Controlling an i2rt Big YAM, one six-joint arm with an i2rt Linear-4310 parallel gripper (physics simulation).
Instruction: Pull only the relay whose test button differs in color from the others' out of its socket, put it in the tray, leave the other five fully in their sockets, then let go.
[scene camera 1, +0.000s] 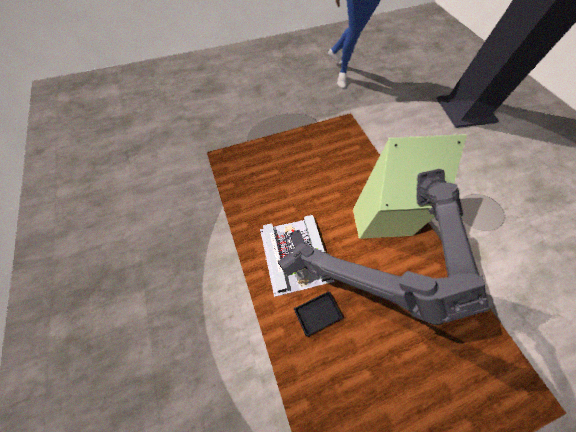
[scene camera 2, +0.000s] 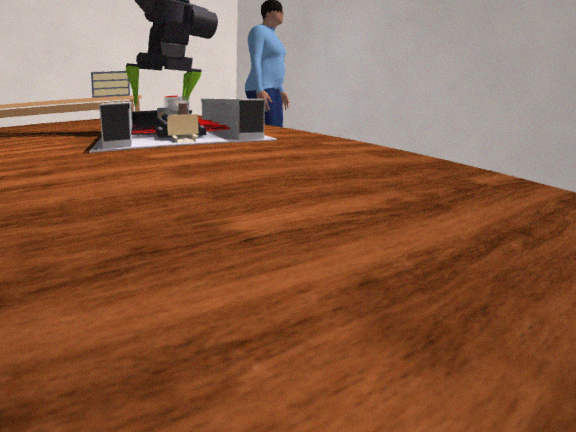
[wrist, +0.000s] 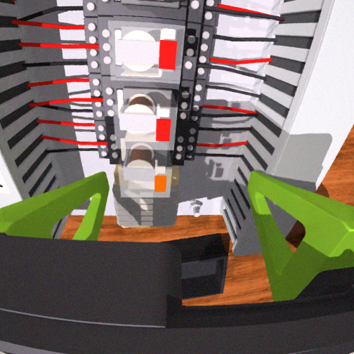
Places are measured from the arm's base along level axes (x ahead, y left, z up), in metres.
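Pixels of known places: gripper, between the fingertips: (scene camera 2: 160, 106); arm's base, origin of its link: (scene camera 1: 428, 186).
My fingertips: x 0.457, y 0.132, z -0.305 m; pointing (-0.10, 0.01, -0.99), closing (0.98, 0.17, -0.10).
Observation:
For each thing: its top centre in the pictures, then the offset to it from my fingertips. "spot": a spot on its surface instead.
- black tray, a spot on its surface: (scene camera 1: 319, 314) spot: dy +0.196, dx -0.025, dz -0.046 m
- white panel, a spot on its surface: (scene camera 2: 150, 144) spot: dy -0.222, dx -0.014, dz -0.046 m
- beige end block, centre of its top: (scene camera 2: 182, 114) dy -0.183, dx +0.034, dz -0.009 m
In the wrist view, clear-cased relays stand in a row of dark sockets. The relay nearest the fingers (wrist: 141, 172) has an orange test button (wrist: 160, 183). The two relays beyond it have red buttons (wrist: 163, 130) (wrist: 167, 55); the others do not show there. All three look seated. My gripper (wrist: 177, 178) (scene camera 2: 161, 101) is open and empty, pointing down above the near end of the row, its fingers wide to either side. In scene camera 1 the arm hides its fingertips. The black tray (scene camera 1: 319, 314) (wrist: 202, 275) lies beside the panel, partly hidden by the gripper in the wrist view.
The sockets stand on a white panel (scene camera 2: 150, 144) (wrist: 322, 75) between two tall slotted ducts (scene camera 2: 232, 117) (scene camera 1: 314, 232). Red and black wires run from the sockets to the ducts. A beige end block (scene camera 2: 182, 125) closes the row. A green box (scene camera 1: 420, 172) stands by the arm's base.

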